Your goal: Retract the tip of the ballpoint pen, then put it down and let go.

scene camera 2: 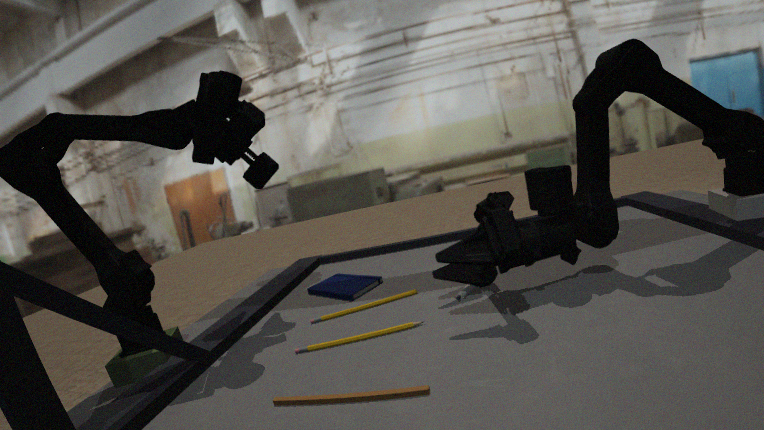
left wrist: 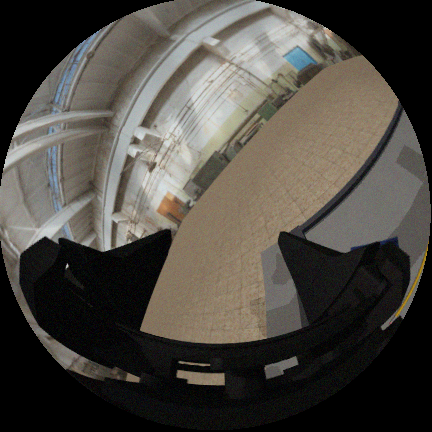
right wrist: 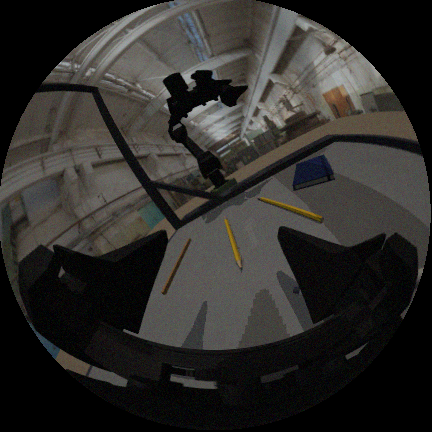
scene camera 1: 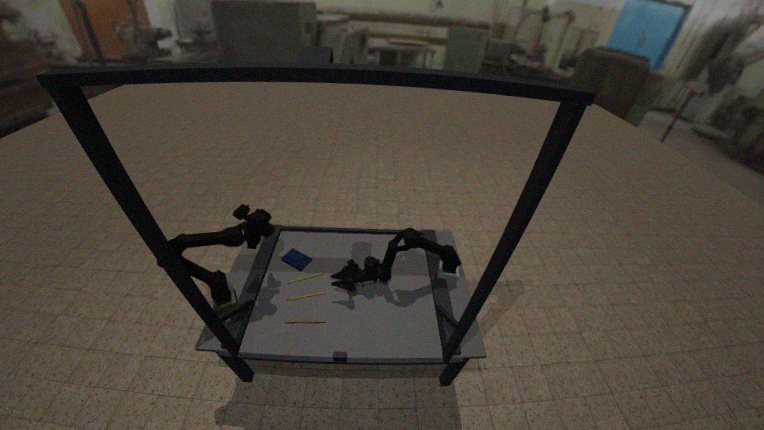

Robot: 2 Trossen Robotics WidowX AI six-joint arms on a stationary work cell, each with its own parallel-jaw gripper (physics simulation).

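Places are measured from the left arm's base along level axes (x back, y right, z up), in millimetres.
Pixels of known places: left gripper, fingertip midpoint: point(scene camera 2: 247, 153) point(left wrist: 226, 236) point(right wrist: 238, 82); right gripper, fingertip midpoint: point(scene camera 2: 434, 267) point(right wrist: 223, 234) point(scene camera 1: 331, 280); left arm's base, origin of the base link: point(right wrist: 220, 184) point(scene camera 1: 223, 298); right arm's base, origin of the base link: point(scene camera 2: 748, 190) point(scene camera 1: 449, 267).
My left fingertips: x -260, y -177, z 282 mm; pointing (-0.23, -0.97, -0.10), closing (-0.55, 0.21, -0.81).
Note:
For each thing: its top centre in the pictures, then the offset to it from my left fingertips. Level surfaces: height alone.
- orange-brown stick, middle of its top: point(scene camera 2: 345, 395) point(right wrist: 177, 259) point(scene camera 1: 305, 321) dz -315, dx -36, dy +439 mm
- blue notebook, middle of its top: point(scene camera 2: 343, 283) point(right wrist: 310, 166) point(scene camera 1: 296, 258) dz -310, dx -121, dy +81 mm
- table, its level: dz -323 mm
The ballpoint pen is mostly hidden. A small grey and dark end of the pen point(scene camera 2: 462, 294) lies on the table below my right gripper in scene camera 2. In the right wrist view a dark bit of the pen point(right wrist: 296, 290) shows beside the finger on the right, which covers the rest. Whether the pen's tip is out cannot be told. My right gripper point(scene camera 1: 332, 279) point(scene camera 2: 435, 265) point(right wrist: 223, 234) is open and empty, low above the table, its fingers pointing left in the scene views. My left gripper point(left wrist: 226, 236) is open and empty, raised at the table's left side.
Two yellow pencils point(scene camera 1: 306, 278) point(scene camera 1: 305, 296) lie left of the right gripper, with an orange-brown stick point(scene camera 1: 304, 322) point(scene camera 2: 351, 395) nearer the front. A blue notebook point(scene camera 1: 296, 259) point(scene camera 2: 344, 286) point(right wrist: 313, 172) lies behind them. Dark frame posts point(scene camera 1: 513, 224) rise around the table point(scene camera 1: 384, 336).

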